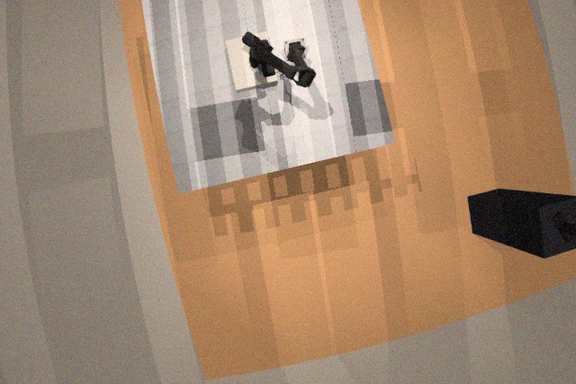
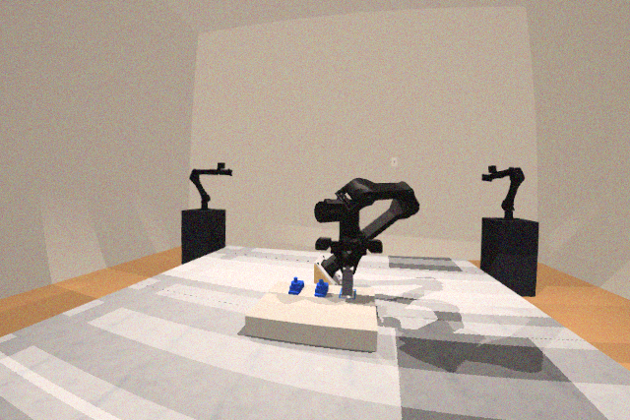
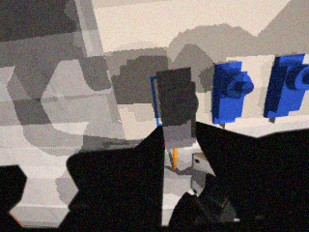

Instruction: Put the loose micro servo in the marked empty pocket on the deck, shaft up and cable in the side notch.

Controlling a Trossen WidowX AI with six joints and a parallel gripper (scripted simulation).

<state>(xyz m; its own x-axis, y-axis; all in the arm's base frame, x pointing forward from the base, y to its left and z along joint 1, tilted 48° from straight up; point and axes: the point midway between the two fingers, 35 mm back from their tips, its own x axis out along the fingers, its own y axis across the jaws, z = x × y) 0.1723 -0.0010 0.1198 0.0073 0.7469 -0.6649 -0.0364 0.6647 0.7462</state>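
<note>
The cream deck is 13 cm ahead of my gripper tip, 7 cm to the right of it and 8 cm below it.
</note>
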